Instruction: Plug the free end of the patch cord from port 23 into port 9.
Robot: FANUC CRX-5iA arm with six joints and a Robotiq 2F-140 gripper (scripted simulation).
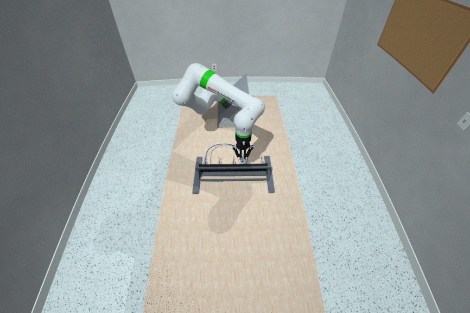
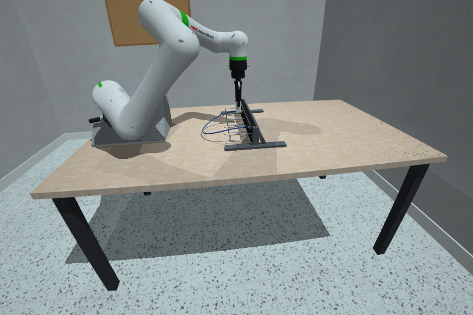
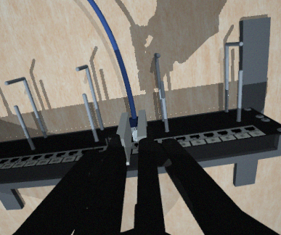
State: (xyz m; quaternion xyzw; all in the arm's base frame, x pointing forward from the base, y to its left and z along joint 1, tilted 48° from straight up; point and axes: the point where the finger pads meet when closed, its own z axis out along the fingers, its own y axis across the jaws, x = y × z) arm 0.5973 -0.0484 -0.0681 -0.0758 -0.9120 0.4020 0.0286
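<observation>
My hand is 30 mm above the free end and 10 mm short of it.
</observation>
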